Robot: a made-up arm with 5 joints.
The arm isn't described. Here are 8 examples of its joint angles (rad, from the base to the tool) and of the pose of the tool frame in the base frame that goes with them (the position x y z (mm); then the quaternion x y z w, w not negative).
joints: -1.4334 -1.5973 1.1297 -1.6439 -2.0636
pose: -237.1 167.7 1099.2 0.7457 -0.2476 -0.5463 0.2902
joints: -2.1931 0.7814 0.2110 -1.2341 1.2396
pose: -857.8 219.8 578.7 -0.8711 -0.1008 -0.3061 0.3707
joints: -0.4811 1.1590 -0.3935 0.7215 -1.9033
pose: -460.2 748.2 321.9 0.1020 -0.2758 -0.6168 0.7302
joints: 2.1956 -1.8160 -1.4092 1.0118 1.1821
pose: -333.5 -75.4 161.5 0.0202 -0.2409 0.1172 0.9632
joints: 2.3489 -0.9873 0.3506 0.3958 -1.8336
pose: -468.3 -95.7 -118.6 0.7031 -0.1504 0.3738 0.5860
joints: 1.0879 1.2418 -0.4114 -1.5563 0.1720
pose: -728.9 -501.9 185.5 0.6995 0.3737 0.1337 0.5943
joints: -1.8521 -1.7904 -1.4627 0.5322 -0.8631
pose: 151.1 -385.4 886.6 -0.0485 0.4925 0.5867 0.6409
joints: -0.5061 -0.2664 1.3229 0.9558 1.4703
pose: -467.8 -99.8 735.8 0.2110 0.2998 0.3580 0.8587
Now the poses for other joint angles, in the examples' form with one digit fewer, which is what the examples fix.
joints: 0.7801 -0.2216 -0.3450 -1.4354 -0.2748
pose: -855 523 684 0.887 -0.097 -0.384 0.240
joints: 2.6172 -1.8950 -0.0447 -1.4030 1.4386
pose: 347 322 290 0.371 -0.422 -0.813 0.153
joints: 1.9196 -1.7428 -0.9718 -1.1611 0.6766
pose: -148 706 395 0.712 -0.331 -0.527 0.325
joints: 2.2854 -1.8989 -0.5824 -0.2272 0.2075
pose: -211 346 -92 0.423 -0.502 -0.216 0.722
